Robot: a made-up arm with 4 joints. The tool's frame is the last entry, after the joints.
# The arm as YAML. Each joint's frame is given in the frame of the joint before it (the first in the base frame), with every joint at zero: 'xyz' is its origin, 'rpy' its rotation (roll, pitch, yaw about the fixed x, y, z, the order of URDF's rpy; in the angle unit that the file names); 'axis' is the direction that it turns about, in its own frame. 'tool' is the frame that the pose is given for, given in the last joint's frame.
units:
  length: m
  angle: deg
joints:
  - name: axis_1
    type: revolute
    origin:
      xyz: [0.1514, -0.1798, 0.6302]
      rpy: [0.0, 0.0, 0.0]
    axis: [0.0, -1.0, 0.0]
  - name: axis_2
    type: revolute
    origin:
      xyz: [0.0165, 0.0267, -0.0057]
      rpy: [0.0, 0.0, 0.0]
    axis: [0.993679, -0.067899, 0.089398]
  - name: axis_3
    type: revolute
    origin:
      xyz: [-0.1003, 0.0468, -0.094]
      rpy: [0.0, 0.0, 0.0]
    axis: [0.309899, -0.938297, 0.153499]
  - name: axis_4
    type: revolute
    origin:
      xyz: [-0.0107, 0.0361, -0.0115]
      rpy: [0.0, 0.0, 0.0]
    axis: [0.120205, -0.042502, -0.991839]
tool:
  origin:
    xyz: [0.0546, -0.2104, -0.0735]
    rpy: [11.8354, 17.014, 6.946]
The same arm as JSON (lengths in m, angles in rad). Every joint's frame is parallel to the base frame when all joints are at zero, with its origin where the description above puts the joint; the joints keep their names.
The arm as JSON. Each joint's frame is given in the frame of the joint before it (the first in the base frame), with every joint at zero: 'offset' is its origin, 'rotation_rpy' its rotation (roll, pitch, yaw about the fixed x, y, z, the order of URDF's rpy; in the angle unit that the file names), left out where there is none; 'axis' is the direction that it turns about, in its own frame. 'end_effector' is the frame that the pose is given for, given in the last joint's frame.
{"length_unit": "m", "angle_unit": "rad", "chain": [
  {"id": "axis_1", "offset": [0.1514, -0.1798, 0.6302], "axis": "-y"},
  {"id": "axis_2", "offset": [0.0165, 0.0267, -0.0057], "axis": [0.993679, -0.067899, 0.089398]},
  {"id": "axis_3", "offset": [-0.1003, 0.0468, -0.094], "axis": [0.309899, -0.938297, 0.153499]},
  {"id": "axis_4", "offset": [-0.0107, 0.0361, -0.0115], "axis": [0.120205, -0.042502, -0.991839]}
], "end_effector": {"offset": [0.0546, -0.2104, -0.0735], "rotation_rpy": [0.2066, 0.297, 0.1212]}}

